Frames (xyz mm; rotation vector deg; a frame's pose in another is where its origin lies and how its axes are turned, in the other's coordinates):
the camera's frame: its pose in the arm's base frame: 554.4 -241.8 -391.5 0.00 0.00 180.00
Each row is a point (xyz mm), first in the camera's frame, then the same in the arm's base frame.
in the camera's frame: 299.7 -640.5 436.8
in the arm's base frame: 254.7 398.7 45.3
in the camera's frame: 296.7 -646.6 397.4
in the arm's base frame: 257.7 404.8 5.9
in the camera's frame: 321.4 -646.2 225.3
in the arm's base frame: 233.0 404.4 -166.2
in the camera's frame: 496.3 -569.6 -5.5
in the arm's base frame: 58.1 327.8 -397.0
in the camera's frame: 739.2 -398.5 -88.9
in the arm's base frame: -184.8 156.7 -480.4
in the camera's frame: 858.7 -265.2 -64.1
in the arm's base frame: -304.3 23.4 -455.6
